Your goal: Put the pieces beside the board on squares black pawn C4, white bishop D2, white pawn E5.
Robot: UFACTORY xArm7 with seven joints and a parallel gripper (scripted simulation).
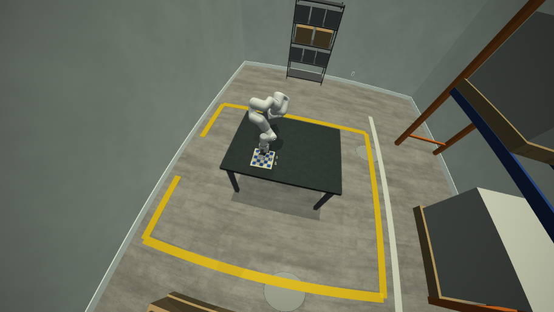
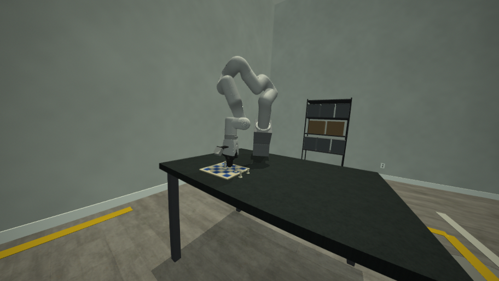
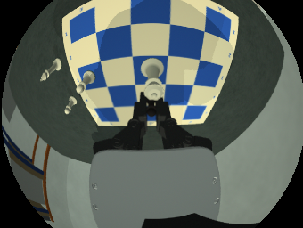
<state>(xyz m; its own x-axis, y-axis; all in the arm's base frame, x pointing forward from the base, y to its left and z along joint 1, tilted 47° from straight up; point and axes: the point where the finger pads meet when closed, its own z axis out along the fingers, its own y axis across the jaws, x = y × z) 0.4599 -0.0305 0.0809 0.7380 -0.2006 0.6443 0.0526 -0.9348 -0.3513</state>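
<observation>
Right now the black pawn is 1 cm below my hand. Round my hand: white piece: 4 cm ahead; then cream chessboard: 4 cm ahead, 3 cm below.
</observation>
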